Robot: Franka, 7 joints.
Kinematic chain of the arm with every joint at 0, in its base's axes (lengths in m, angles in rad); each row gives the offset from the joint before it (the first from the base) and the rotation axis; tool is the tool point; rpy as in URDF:
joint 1: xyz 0 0 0.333 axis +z
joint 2: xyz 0 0 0 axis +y
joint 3: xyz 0 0 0.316 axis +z
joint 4: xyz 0.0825 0 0 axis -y
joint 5: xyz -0.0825 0 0.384 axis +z
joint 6: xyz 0 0 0 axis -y
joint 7: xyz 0.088 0 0 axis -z
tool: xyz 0 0 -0.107 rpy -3.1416 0 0
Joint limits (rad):
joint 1: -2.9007..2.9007
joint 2: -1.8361..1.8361
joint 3: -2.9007..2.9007
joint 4: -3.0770..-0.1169
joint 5: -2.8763..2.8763
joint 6: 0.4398..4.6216
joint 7: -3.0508..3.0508
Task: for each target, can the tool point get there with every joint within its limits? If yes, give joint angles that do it. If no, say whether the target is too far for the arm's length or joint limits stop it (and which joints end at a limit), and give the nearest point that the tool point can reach.
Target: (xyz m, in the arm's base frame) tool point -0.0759 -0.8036 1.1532
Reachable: no: too far | nearest point -0.0566 -0.5991 0.9445 | short by 0.293 m
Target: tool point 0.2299 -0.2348 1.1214
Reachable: yes | joints 1.3657 -0.0410 -2.0860 -0.6596 -0.1129 2.6734 1.2366
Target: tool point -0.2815 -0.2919 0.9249
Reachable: yes | joints -1.6113 -0.4869 -0.4645 -1.6086 -0.8718 2.4828 1.0445
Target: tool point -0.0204 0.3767 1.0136
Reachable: yes | joints 1.4452 0.2200 -0.2968 -0.3809 1.4318 1.2708 -1.8333
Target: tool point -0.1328 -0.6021 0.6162
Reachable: yes | joints -0.6559 0.0963 -1.2633 -1.8189 -0.9719 2.9407 2.0103
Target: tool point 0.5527 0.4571 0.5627
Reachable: yes | joints -0.0908 0.7263 1.1516 -1.2281 -0.0433 2.0163 1.8356
